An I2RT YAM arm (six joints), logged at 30 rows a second.
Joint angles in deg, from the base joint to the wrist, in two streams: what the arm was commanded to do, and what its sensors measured. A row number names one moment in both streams.
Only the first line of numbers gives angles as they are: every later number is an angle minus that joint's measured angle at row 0.
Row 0, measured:
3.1 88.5 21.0 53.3 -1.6 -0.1
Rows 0 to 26, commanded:
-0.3 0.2 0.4 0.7 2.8 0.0
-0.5 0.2 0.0 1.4 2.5 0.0
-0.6 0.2 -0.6 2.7 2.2 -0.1
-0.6 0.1 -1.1 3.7 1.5 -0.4
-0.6 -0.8 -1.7 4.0 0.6 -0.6
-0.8 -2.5 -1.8 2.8 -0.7 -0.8
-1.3 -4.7 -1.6 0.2 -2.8 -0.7
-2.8 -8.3 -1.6 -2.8 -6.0 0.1
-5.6 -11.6 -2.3 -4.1 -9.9 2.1
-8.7 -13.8 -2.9 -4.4 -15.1 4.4
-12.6 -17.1 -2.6 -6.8 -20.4 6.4
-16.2 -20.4 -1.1 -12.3 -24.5 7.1
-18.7 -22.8 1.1 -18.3 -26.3 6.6
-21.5 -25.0 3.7 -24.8 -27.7 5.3
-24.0 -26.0 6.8 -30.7 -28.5 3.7
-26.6 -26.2 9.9 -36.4 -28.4 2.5
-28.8 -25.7 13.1 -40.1 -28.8 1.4
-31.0 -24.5 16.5 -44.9 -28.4 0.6
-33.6 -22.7 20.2 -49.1 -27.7 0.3
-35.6 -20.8 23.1 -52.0 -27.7 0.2
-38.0 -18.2 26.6 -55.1 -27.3 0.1
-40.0 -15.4 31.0 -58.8 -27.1 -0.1
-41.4 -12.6 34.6 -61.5 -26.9 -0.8
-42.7 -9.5 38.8 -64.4 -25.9 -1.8
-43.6 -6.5 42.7 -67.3 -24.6 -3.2
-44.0 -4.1 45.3 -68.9 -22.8 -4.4
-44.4 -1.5 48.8 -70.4 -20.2 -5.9
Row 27, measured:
-43.6 -5.8 43.5 -57.3 -24.0 -1.5
